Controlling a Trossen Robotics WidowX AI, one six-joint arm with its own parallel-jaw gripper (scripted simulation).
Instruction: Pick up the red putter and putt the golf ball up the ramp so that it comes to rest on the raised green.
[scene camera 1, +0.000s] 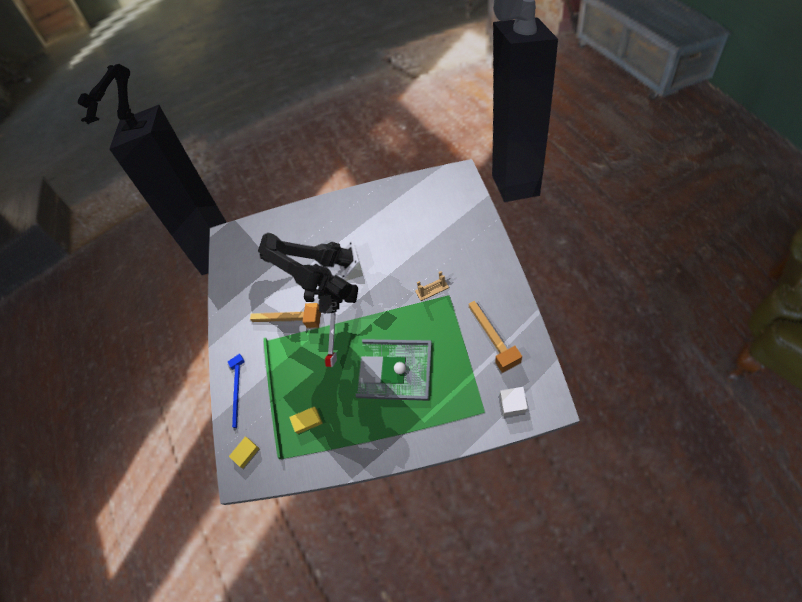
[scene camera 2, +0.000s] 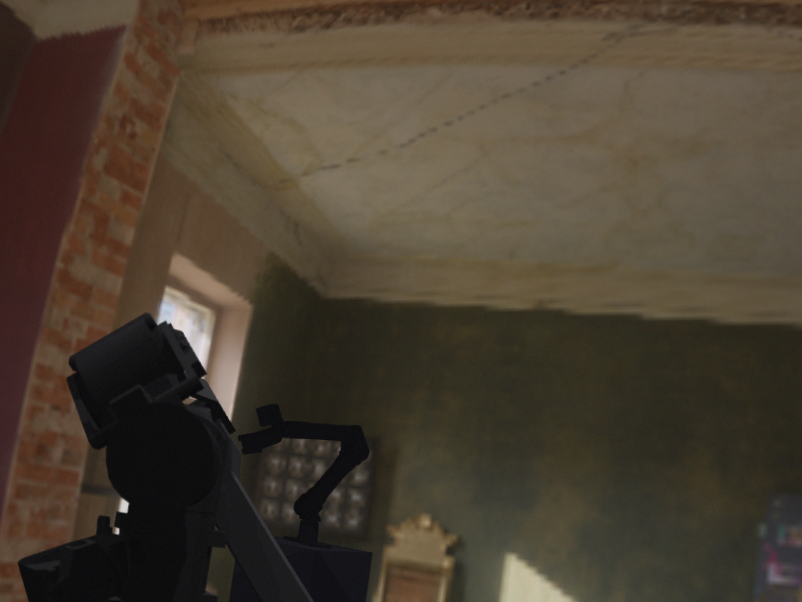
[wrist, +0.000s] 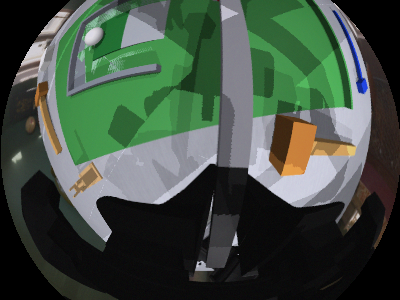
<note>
My gripper (wrist: 223, 170) holds a red putter.
</note>
